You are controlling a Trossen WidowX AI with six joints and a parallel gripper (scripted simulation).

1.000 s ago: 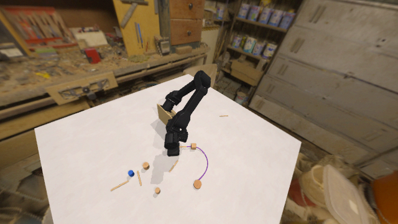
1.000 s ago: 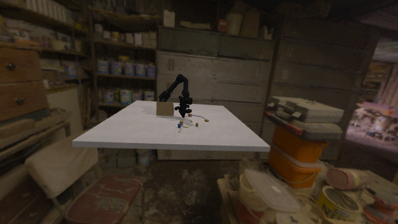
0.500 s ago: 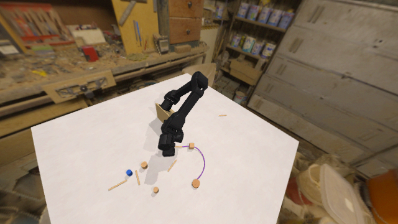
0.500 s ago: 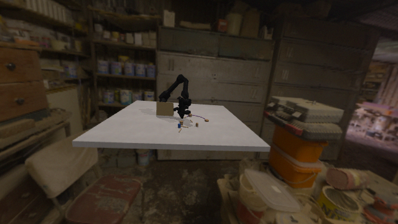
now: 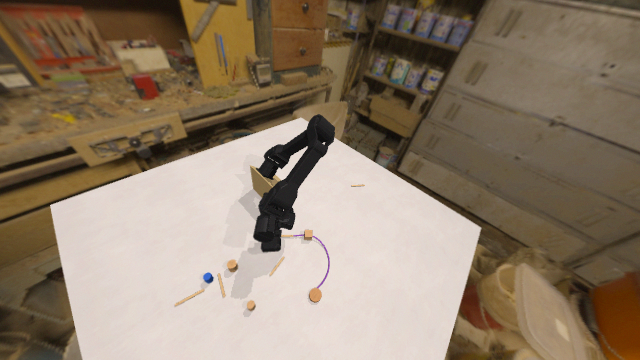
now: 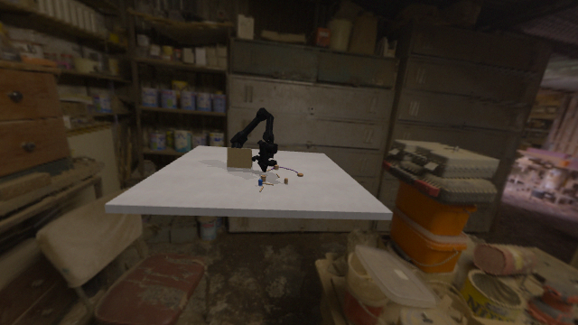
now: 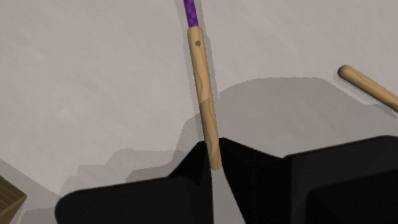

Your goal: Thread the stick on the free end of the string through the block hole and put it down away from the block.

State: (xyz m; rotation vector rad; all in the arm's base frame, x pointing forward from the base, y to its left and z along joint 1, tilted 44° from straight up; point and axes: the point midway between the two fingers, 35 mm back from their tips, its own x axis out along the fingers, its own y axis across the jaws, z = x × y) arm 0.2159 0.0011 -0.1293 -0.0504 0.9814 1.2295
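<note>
Right now my gripper tip is 30 mm to the right of the thin wooden stick, 30 mm short of it and 10 mm below it. Also, from my gripper tip: round wooden button: 250 mm ahead, 10 mm to the right, 10 mm above; blue cylinder: 250 mm to the right, 20 mm above; small wooden block: 100 mm to the left, 70 mm ahead, 10 mm above.
</note>
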